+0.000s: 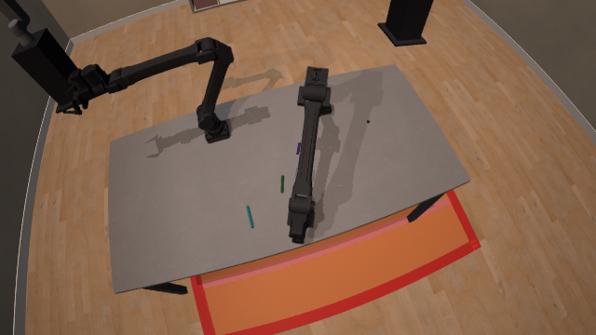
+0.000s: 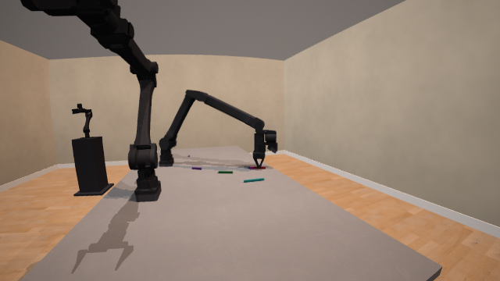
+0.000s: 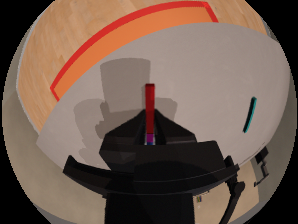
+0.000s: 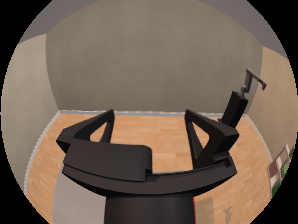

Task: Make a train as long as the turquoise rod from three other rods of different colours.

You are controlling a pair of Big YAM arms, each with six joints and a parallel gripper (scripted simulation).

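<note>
My left gripper is now 10 mm above the red rod. From my left hand the other things lie so: turquoise rod 90 mm behind, 200 mm to the right, 10 mm below; magenta rod 40 mm behind, 20 mm to the left, 10 mm below; green rod 200 mm behind, 30 mm to the right, 10 mm below.
</note>
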